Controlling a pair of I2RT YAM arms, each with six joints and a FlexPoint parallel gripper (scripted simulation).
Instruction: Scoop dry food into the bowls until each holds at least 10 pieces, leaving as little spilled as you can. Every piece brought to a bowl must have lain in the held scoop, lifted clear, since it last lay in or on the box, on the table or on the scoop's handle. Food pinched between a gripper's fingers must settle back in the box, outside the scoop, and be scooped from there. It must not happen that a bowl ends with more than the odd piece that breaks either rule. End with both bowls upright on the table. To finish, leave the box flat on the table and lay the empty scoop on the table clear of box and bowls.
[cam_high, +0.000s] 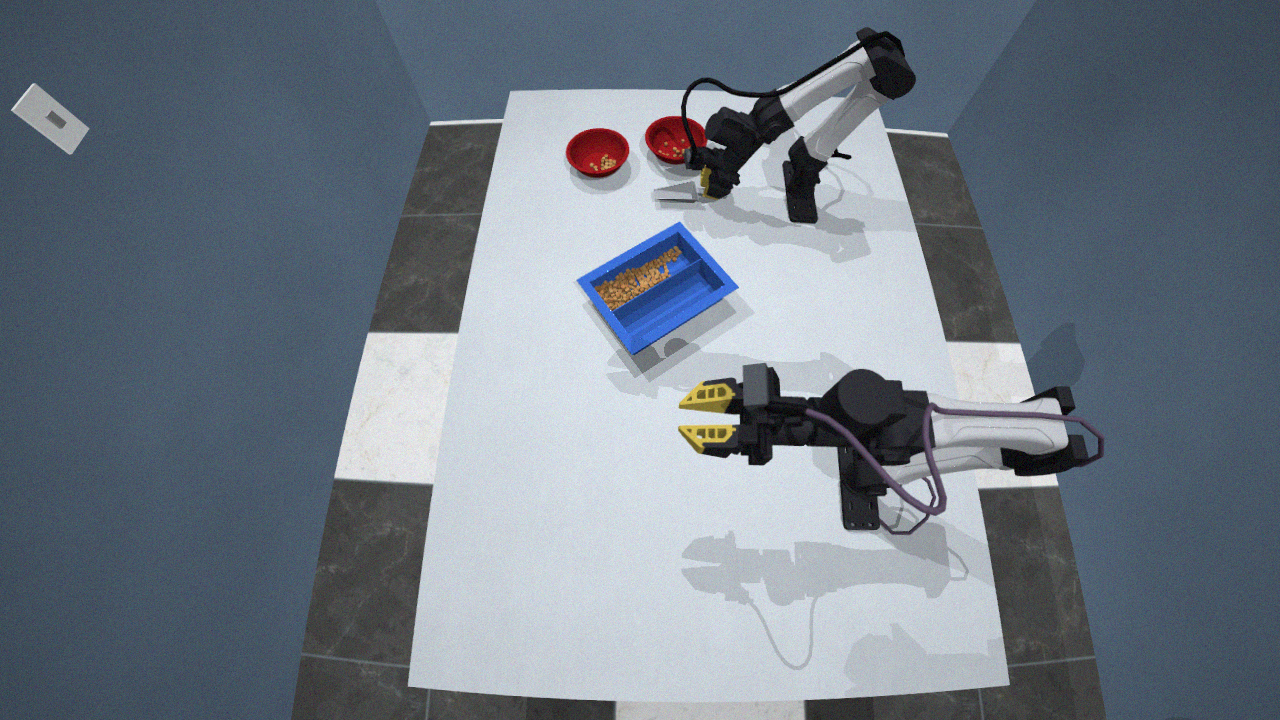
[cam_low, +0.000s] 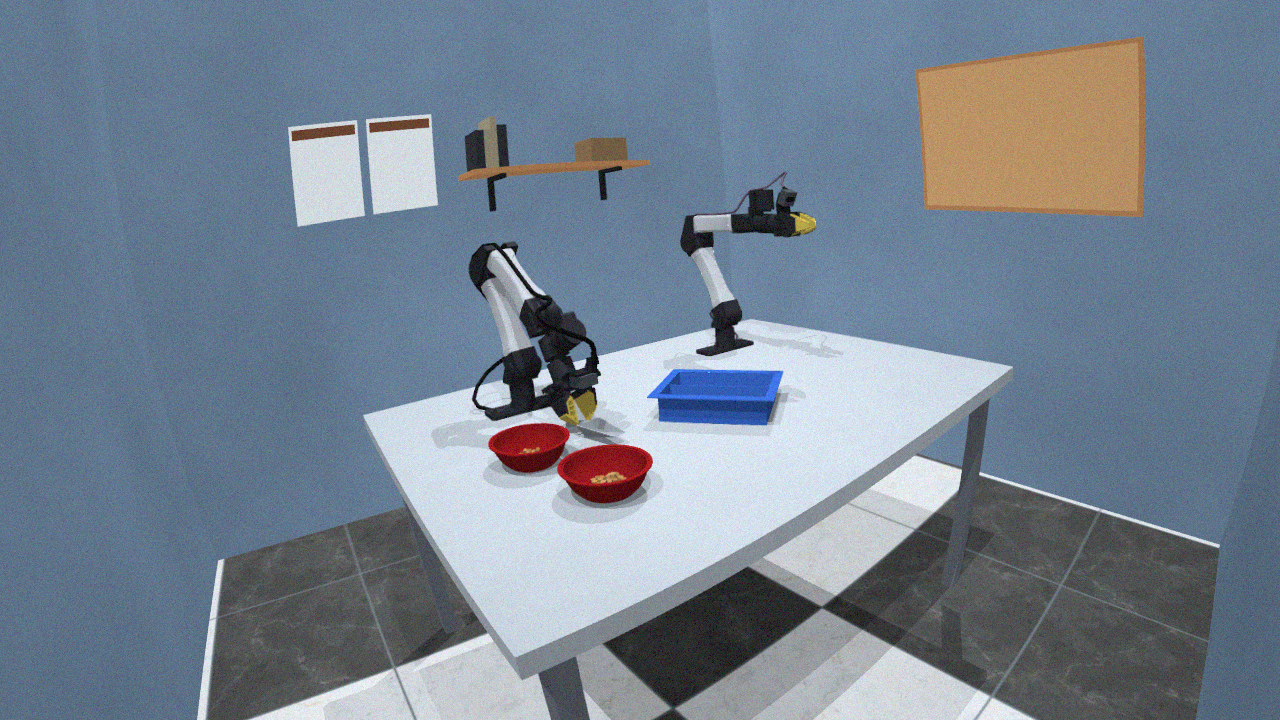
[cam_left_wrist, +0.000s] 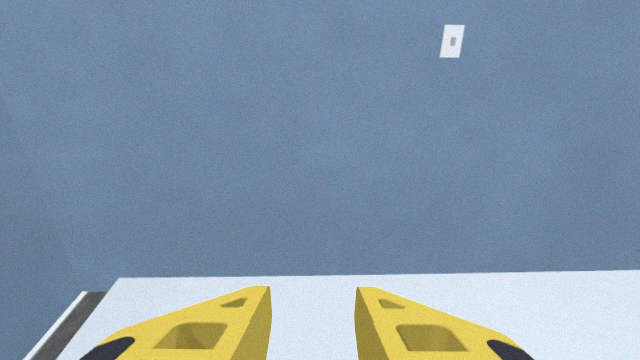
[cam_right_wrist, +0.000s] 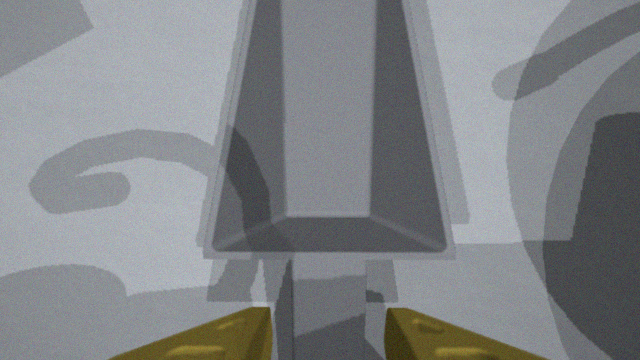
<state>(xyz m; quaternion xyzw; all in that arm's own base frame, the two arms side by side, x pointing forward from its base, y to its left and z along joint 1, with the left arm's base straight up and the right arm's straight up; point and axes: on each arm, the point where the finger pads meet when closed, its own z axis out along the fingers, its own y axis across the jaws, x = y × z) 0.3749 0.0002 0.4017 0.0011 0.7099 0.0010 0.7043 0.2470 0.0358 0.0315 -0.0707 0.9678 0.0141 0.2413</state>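
Observation:
Now: the grey scoop 40 mm ahead of my right hand and 10 mm below it. The rest, counted from my right hand: blue box (130 mm ahead, 290 mm to the left, 10 mm above).

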